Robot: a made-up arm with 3 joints. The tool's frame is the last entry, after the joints. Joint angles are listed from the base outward.
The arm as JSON. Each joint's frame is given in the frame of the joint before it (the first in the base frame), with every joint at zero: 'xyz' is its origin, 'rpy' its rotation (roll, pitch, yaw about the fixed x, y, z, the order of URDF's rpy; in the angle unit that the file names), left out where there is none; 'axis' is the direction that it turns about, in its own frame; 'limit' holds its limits. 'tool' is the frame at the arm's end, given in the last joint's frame.
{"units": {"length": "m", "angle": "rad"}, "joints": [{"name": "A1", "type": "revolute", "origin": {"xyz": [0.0, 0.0, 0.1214]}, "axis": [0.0, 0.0, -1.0], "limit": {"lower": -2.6, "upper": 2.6}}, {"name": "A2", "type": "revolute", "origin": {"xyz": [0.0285, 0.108, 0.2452]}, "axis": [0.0, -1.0, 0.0], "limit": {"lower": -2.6, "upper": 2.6}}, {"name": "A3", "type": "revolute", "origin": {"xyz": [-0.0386, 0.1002, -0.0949]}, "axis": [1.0, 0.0, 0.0], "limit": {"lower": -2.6, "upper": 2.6}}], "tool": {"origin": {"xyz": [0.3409, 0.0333, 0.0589]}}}
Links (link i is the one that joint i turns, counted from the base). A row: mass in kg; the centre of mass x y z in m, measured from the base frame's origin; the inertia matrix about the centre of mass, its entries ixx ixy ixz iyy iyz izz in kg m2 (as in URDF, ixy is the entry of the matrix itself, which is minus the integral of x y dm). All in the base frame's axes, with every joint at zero. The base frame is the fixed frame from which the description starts. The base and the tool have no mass.
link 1: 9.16; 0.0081 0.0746 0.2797; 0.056 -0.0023 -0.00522 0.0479 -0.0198 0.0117
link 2: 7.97; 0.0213 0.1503 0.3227; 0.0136 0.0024 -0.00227 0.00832 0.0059 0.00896
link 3: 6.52; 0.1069 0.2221 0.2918; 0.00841 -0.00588 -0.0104 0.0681 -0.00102 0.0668
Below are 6 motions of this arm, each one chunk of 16 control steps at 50 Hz.
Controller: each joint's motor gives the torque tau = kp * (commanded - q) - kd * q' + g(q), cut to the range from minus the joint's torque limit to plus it. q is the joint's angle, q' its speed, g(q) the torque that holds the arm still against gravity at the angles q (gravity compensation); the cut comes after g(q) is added. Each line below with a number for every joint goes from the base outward.
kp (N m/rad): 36 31 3.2
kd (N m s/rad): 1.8 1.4 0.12
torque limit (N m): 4.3 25 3.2
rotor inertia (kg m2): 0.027 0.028 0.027
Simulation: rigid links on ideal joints. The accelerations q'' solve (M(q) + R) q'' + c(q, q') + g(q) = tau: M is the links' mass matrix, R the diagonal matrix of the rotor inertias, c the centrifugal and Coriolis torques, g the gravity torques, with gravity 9.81 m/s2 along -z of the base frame. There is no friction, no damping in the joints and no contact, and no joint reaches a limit. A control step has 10 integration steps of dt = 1/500 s. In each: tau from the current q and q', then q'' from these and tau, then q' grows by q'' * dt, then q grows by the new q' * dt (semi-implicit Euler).
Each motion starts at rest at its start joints. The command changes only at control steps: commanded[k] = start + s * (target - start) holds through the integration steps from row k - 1 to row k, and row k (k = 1, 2, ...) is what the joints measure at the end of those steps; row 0 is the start. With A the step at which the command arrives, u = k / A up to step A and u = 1 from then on. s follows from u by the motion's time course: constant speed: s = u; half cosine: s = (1 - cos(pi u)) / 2; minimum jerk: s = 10 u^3 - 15 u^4 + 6 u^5; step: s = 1 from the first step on.
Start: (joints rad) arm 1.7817 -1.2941 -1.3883
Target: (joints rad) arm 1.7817 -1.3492 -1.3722
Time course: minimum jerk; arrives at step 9
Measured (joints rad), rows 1 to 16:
1: 1.7817 -1.2941 -1.3883
2: 1.7817 -1.2943 -1.3882
3: 1.7819 -1.2950 -1.3879
4: 1.7822 -1.2966 -1.3871
5: 1.7829 -1.2996 -1.3857
6: 1.7838 -1.3042 -1.3835
7: 1.7850 -1.3105 -1.3805
8: 1.7863 -1.3180 -1.3769
9: 1.7876 -1.3263 -1.3730
10: 1.7887 -1.3346 -1.3690
11: 1.7895 -1.3425 -1.3653
12: 1.7899 -1.3495 -1.3622
13: 1.7898 -1.3553 -1.3598
14: 1.7893 -1.3598 -1.3582
15: 1.7884 -1.3628 -1.3575
16: 1.7871 -1.3645 -1.3576

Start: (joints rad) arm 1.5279 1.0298 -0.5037
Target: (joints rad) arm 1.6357 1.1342 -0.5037
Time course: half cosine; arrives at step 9
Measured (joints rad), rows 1 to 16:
1: 1.5279 1.0299 -0.5037
2: 1.5281 1.0305 -0.5039
3: 1.5286 1.0321 -0.5045
4: 1.5298 1.0355 -0.5056
5: 1.5318 1.0412 -0.5073
6: 1.5349 1.0497 -0.5096
7: 1.5394 1.0609 -0.5123
8: 1.5454 1.0745 -0.5151
9: 1.5527 1.0897 -0.5174
10: 1.5613 1.1054 -0.5187
11: 1.5709 1.1208 -0.5188
12: 1.5813 1.1348 -0.5172
13: 1.5923 1.1469 -0.5140
14: 1.6035 1.1566 -0.5094
15: 1.6148 1.1637 -0.5035
16: 1.6259 1.1680 -0.4967

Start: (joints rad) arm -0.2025 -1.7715 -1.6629
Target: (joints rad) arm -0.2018 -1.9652 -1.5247
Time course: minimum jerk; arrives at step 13
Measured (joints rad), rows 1 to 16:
1: -0.2025 -1.7715 -1.6629
2: -0.2025 -1.7717 -1.6627
3: -0.2025 -1.7725 -1.6620
4: -0.2024 -1.7745 -1.6603
5: -0.2022 -1.7786 -1.6568
6: -0.2020 -1.7856 -1.6509
7: -0.2017 -1.7962 -1.6418
8: -0.2013 -1.8109 -1.6292
9: -0.2009 -1.8298 -1.6131
10: -0.2007 -1.8523 -1.5939
11: -0.2006 -1.8776 -1.5726
12: -0.2007 -1.9043 -1.5503
13: -0.2010 -1.9311 -1.5286
14: -0.2015 -1.9565 -1.5088
15: -0.2020 -1.9792 -1.4924
16: -0.2025 -1.9983 -1.4801

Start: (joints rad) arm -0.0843 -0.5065 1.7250
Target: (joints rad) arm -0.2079 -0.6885 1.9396
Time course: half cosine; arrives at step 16
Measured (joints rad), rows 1 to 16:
1: -0.0843 -0.5066 1.7250
2: -0.0843 -0.5069 1.7250
3: -0.0843 -0.5077 1.7252
4: -0.0844 -0.5096 1.7256
5: -0.0846 -0.5128 1.7265
6: -0.0851 -0.5177 1.7281
7: -0.0861 -0.5246 1.7309
8: -0.0876 -0.5337 1.7352
9: -0.0900 -0.5449 1.7415
10: -0.0935 -0.5580 1.7502
11: -0.0982 -0.5728 1.7616
12: -0.1044 -0.5890 1.7758
13: -0.1121 -0.6059 1.7930
14: -0.1215 -0.6231 1.8131
15: -0.1324 -0.6400 1.8357
16: -0.1448 -0.6559 1.8606

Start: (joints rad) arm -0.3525 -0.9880 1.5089
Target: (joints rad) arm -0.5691 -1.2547 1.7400
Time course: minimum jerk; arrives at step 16
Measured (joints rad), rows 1 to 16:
1: -0.3525 -0.9880 1.5089
2: -0.3525 -0.9882 1.5089
3: -0.3526 -0.9888 1.5089
4: -0.3529 -0.9904 1.5090
5: -0.3534 -0.9936 1.5092
6: -0.3546 -0.9993 1.5099
7: -0.3567 -1.0080 1.5111
8: -0.3600 -1.0204 1.5135
9: -0.3651 -1.0367 1.5173
10: -0.3722 -1.0569 1.5232
11: -0.3815 -1.0807 1.5315
12: -0.3933 -1.1074 1.5426
13: -0.4079 -1.1358 1.5569
14: -0.4256 -1.1646 1.5745
15: -0.4460 -1.1927 1.5954
16: -0.4689 -1.2189 1.6192

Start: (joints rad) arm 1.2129 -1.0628 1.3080
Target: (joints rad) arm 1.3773 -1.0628 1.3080
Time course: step
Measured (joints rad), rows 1 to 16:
1: 1.2150 -1.0643 1.3077
2: 1.2207 -1.0680 1.3070
3: 1.2300 -1.0733 1.3063
4: 1.2424 -1.0794 1.3058
5: 1.2575 -1.0854 1.3059
6: 1.2743 -1.0904 1.3065
7: 1.2924 -1.0938 1.3080
8: 1.3109 -1.0952 1.3100
9: 1.3294 -1.0944 1.3126
10: 1.3474 -1.0914 1.3154
11: 1.3645 -1.0866 1.3182
12: 1.3805 -1.0802 1.3207
13: 1.3952 -1.0727 1.3227
14: 1.4083 -1.0646 1.3238
15: 1.4197 -1.0564 1.3240
16: 1.4294 -1.0486 1.3231

